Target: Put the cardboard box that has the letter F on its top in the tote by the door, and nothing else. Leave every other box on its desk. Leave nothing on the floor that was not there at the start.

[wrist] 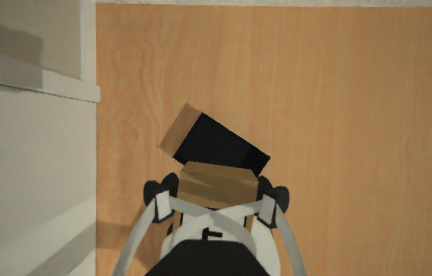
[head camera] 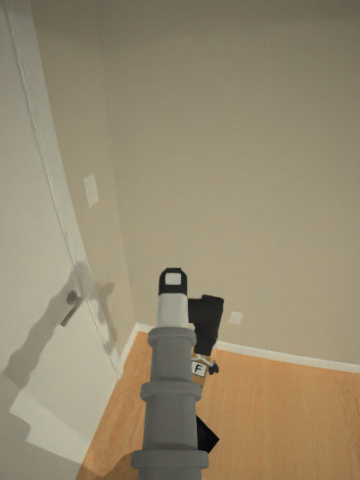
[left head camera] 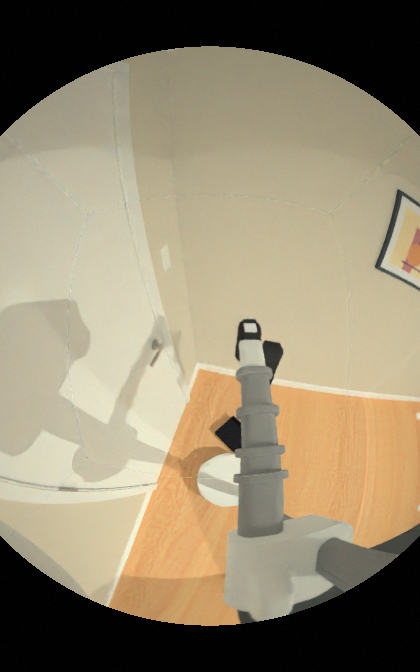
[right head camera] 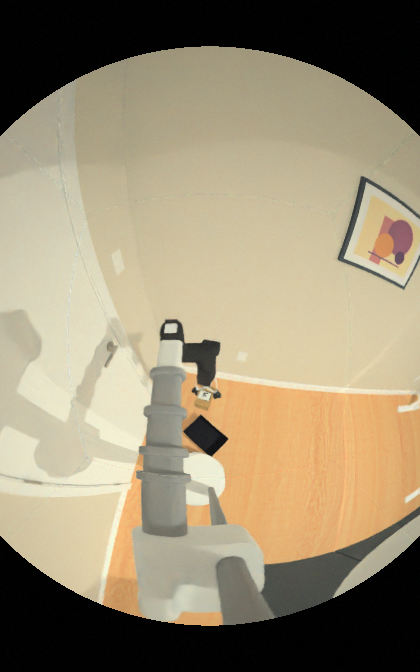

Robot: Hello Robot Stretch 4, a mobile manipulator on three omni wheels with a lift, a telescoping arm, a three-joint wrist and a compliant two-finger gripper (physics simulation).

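Places are measured from the robot's base along level axes (x ahead, y left, z up), in millimetres.
Pixels of known places: gripper, fingertip midpoint: (wrist: 216, 190) (head camera: 198, 368).
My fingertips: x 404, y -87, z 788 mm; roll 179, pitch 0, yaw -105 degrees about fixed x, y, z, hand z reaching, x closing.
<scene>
Behind a point stands the place of what it marks.
My gripper (right head camera: 206, 393) (wrist: 216, 190) @(x 404, y -87, z 788 mm) is shut on the cardboard box (head camera: 197, 381) @(x 345, y -76, z 835 mm) (right head camera: 202, 403) (wrist: 217, 186) @(x 418, y -92, z 837 mm), one fingertip on each side of it. The letter F shows on the box's white top label in the head camera view. The box is held in the air above the floor. The black tote (head camera: 206, 435) @(x 346, y -201, z -25 mm) (left head camera: 229, 433) (right head camera: 205, 435) (wrist: 212, 141) @(x 407, y -59, z -25 mm) stands on the floor near the door. In the wrist view the box hides the tote's near part. In the head camera and left head camera views the arm covers part of the tote.
The white door (head camera: 40, 280) @(x 521, y 390, z 1063 mm) (left head camera: 125, 280) with its handle is at the left. The round white base part (left head camera: 218, 480) (right head camera: 206, 477) is close beside the tote. The telescoping arm (head camera: 171, 410) @(x 175, y -2, z 1209 mm) (left head camera: 258, 430) (right head camera: 166, 435) reaches out towards the back wall. A framed picture (right head camera: 355, 235) hangs on the right.
</scene>
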